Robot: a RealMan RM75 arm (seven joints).
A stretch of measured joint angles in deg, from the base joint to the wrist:
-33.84, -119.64, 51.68, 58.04, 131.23, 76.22, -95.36
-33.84, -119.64, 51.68, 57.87, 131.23, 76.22, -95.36
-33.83, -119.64, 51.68, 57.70, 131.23, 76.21, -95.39
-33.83, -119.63, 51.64, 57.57, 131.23, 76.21, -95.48
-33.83, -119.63, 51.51, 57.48, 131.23, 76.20, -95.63
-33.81, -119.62, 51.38, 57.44, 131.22, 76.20, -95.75
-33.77, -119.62, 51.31, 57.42, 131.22, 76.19, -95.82
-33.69, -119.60, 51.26, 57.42, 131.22, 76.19, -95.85
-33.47, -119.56, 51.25, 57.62, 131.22, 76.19, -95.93
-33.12, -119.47, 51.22, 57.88, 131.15, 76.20, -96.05
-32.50, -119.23, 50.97, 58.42, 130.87, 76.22, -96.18
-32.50, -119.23, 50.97, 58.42, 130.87, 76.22, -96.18
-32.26, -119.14, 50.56, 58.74, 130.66, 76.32, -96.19
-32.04, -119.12, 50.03, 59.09, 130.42, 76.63, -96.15
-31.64, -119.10, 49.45, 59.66, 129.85, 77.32, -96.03
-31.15, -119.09, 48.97, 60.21, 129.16, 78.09, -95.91
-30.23, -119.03, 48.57, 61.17, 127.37, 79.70, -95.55
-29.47, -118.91, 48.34, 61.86, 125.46, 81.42, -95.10
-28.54, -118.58, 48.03, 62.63, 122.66, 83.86, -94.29
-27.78, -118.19, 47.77, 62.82, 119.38, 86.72, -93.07
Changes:
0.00, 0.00, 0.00, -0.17, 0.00, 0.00, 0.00
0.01, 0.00, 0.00, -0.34, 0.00, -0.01, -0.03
0.01, 0.01, -0.04, -0.47, 0.00, -0.01, -0.12
0.01, 0.01, -0.17, -0.56, 0.00, -0.02, -0.27
0.03, 0.02, -0.30, -0.60, -0.01, -0.02, -0.39
0.07, 0.02, -0.37, -0.62, -0.01, -0.03, -0.46
0.15, 0.04, -0.42, -0.62, -0.01, -0.03, -0.49
0.37, 0.08, -0.43, -0.42, -0.01, -0.03, -0.57
0.72, 0.17, -0.46, -0.16, -0.08, -0.02, -0.69
1.34, 0.41, -0.71, 0.38, -0.36, 0.00, -0.82
1.34, 0.41, -0.71, 0.38, -0.36, 0.00, -0.82
1.58, 0.50, -1.12, 0.70, -0.57, 0.10, -0.83
1.80, 0.52, -1.65, 1.05, -0.81, 0.41, -0.79
2.20, 0.54, -2.23, 1.62, -1.38, 1.10, -0.67
2.69, 0.55, -2.71, 2.17, -2.07, 1.87, -0.55
3.61, 0.61, -3.11, 3.13, -3.86, 3.48, -0.19
4.37, 0.73, -3.34, 3.82, -5.77, 5.20, 0.26
5.30, 1.06, -3.65, 4.59, -8.57, 7.64, 1.07
6.06, 1.45, -3.91, 4.78, -11.85, 10.50, 2.29

